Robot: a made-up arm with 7 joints.
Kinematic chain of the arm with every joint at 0, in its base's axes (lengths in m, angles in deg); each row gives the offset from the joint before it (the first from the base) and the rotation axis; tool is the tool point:
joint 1: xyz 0 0.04 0 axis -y
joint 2: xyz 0 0.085 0 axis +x
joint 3: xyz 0 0 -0.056 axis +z
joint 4: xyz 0 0 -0.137 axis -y
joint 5: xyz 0 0 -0.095 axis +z
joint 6: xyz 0 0 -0.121 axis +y
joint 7: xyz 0 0 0 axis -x
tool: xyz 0 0 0
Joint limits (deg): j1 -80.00..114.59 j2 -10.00..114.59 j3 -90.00..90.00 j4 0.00..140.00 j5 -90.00..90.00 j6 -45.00..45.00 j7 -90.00..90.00
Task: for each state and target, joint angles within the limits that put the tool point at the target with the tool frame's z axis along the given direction. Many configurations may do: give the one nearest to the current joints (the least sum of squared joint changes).
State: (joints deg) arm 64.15 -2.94 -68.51 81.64 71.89 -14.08 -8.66
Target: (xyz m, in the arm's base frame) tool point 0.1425 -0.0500 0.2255 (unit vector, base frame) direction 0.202 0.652 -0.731
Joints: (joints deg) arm 114.39 -5.75 -46.01 77.62 71.03 -5.83 -0.10
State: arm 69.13 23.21 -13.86 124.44 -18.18 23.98 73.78
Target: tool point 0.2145 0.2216 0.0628 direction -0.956 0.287 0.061
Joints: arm 41.04 29.96 10.33 107.17 -27.23 26.37 62.78
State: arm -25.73 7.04 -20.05 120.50 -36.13 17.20 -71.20
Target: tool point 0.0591 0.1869 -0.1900 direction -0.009 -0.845 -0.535
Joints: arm -45.93 -1.41 19.84 119.05 -25.43 19.32 -82.04
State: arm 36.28 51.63 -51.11 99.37 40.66 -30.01 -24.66
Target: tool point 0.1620 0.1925 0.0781 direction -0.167 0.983 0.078
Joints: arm 57.72 87.73 -31.24 124.32 14.59 -45.00 20.82
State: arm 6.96 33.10 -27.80 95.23 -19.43 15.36 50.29
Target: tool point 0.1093 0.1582 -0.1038 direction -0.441 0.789 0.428
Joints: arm -34.44 30.49 6.34 136.11 -6.76 6.36 53.91
